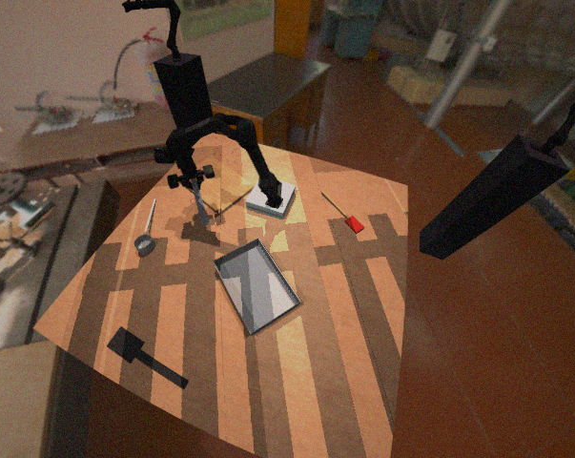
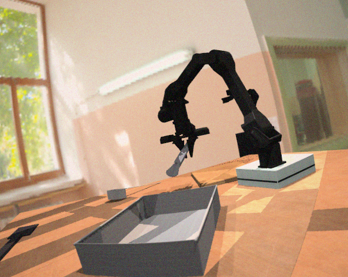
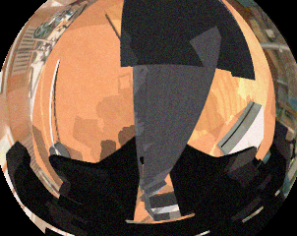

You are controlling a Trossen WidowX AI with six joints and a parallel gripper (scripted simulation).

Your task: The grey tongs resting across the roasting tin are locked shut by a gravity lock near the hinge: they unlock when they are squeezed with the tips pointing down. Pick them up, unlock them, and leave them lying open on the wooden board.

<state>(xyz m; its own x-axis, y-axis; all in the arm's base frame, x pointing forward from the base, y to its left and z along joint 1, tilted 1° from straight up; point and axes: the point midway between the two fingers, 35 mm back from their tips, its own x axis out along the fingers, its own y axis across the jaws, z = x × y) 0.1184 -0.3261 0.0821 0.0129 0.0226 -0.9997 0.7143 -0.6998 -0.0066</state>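
Right now the wooden board is 15 cm behind my gripper tip, 3 cm to the right of it and 10 cm below it. Round my gripper tip: black spatula (64 cm ahead, 17 cm to the left, 10 cm below); then grey roasting tin (25 cm ahead, 41 cm to the left, 8 cm below).
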